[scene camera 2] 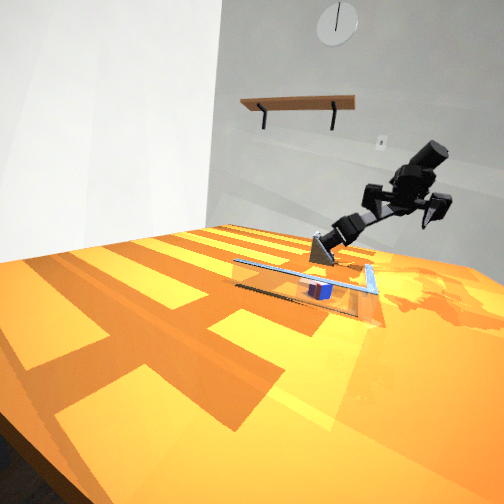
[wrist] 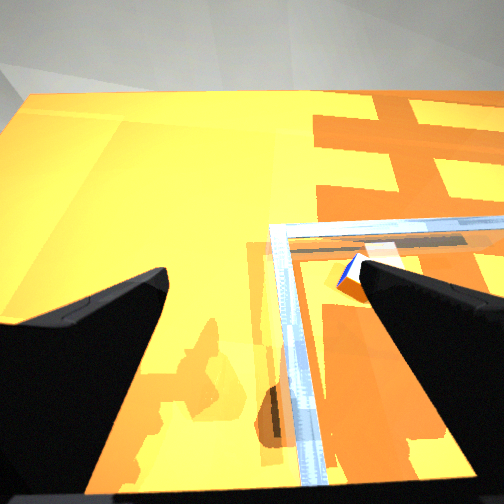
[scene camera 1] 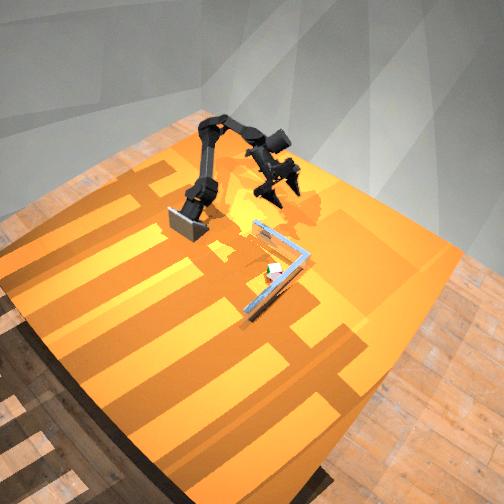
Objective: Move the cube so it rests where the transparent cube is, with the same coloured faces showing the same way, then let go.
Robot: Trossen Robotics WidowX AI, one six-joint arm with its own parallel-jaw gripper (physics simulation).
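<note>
A small cube (scene camera 1: pixel 272 271) with red, green, white and blue faces sits on the orange table inside the corner of a clear L-shaped wall (scene camera 1: pixel 283 262). It shows a blue face in scene camera 2 (scene camera 2: pixel 319 291) and a blue and orange corner in the wrist view (wrist: pixel 350 274), partly behind my right finger. My gripper (scene camera 1: pixel 279 189) hangs open and empty in the air, well above and behind the cube; it also shows in scene camera 2 (scene camera 2: pixel 433 209) and in the wrist view (wrist: pixel 262 290). I cannot make out the transparent cube clearly.
The clear wall (wrist: pixel 293 330) runs along two sides of the cube. The arm's base (scene camera 1: pixel 188 222) stands at the table's far side. A wall shelf (scene camera 2: pixel 298 103) and clock (scene camera 2: pixel 338 22) are behind.
</note>
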